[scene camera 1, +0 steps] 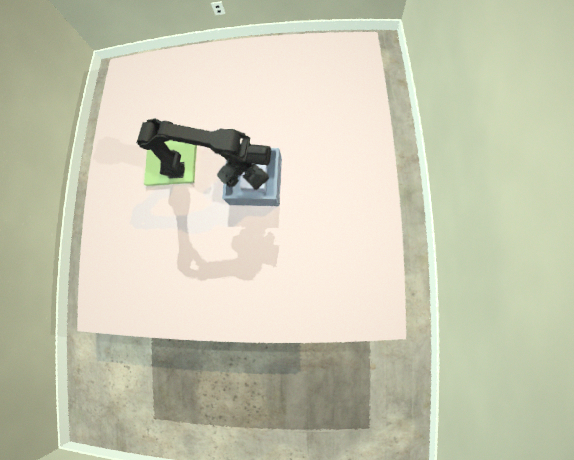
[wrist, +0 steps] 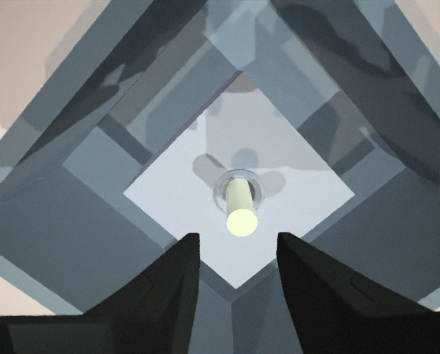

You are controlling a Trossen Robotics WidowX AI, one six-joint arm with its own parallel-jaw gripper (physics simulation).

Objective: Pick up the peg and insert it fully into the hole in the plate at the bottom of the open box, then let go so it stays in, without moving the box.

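Frame: origin at the arm's base, x ahead, y left, z up, level; millimetres.
Seen in the pictures: gripper, between the fingertips: point(scene camera 1: 249, 172) point(wrist: 238, 244); arm's base, origin of its link: point(scene camera 1: 176, 170).
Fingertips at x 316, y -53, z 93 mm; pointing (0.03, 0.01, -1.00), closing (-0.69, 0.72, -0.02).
Pixels of each thing's top centre, then the offset from my fingertips to it. Level surfaces: height alone.
- pale yellow peg, centre of its top: point(wrist: 242, 222) 3 mm ahead, 8 mm left, 30 mm down
- light grey plate, centre of its top: point(wrist: 239, 196) point(scene camera 1: 252, 176) 1 mm ahead, 7 mm left, 57 mm down
- blue-grey open box, centre of its top: point(wrist: 245, 230) point(scene camera 1: 250, 172) 1 mm ahead, 7 mm left, 20 mm down
- pale pink table top, height of its surface: 117 mm down
The pale yellow peg point(wrist: 241, 210) stands in the ringed hole of the light grey plate point(wrist: 170, 200) point(scene camera 1: 246, 186), with its upper part sticking out above the hole. The plate lies at the bottom of the blue-grey open box point(scene camera 1: 254, 202) point(wrist: 65, 225). My gripper point(wrist: 238, 244) point(scene camera 1: 242, 175) is over the box. Its two dark fingers are partly apart with nothing between them. In the wrist view the peg's round top shows just beyond the gap between the fingertips. In the scene view the arm hides the peg and part of the box.
The box's tall walls surround the plate on all sides. The arm's base stands on a green square board point(scene camera 1: 188, 175) to the left of the box. Both rest on the pale pink table top point(scene camera 1: 325, 240).
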